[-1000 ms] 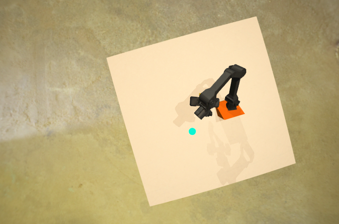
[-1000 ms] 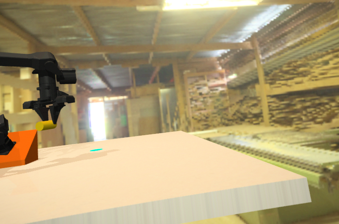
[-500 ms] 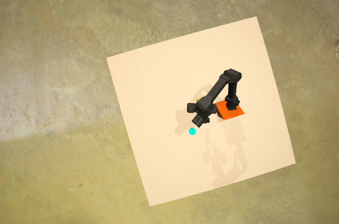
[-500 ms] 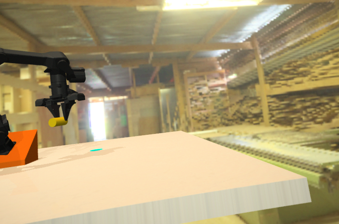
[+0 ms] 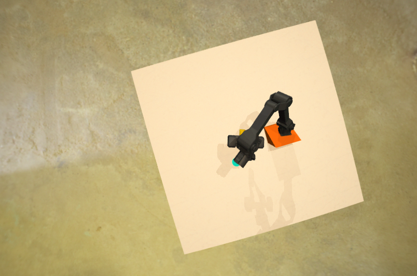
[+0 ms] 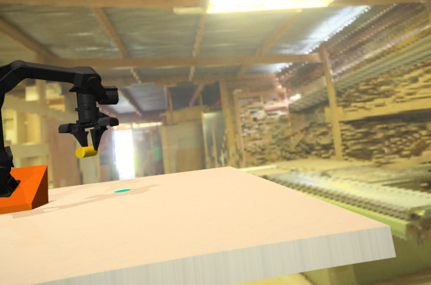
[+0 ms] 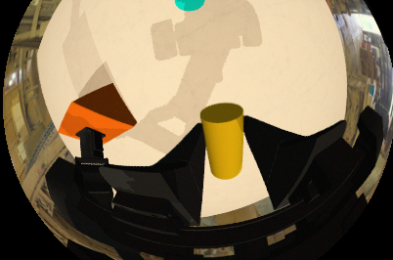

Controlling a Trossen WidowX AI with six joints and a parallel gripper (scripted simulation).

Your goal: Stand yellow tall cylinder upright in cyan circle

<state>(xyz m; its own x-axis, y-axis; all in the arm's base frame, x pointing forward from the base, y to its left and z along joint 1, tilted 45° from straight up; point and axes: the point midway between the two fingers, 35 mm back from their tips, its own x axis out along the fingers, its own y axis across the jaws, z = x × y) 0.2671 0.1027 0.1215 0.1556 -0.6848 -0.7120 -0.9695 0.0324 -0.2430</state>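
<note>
Now: the cyan circle 30 mm ahead of my gripper tip, 180 mm to the left of it and 160 mm below it. Also, from my gripper tip: yellow cylinder (20 mm to the right).
</note>
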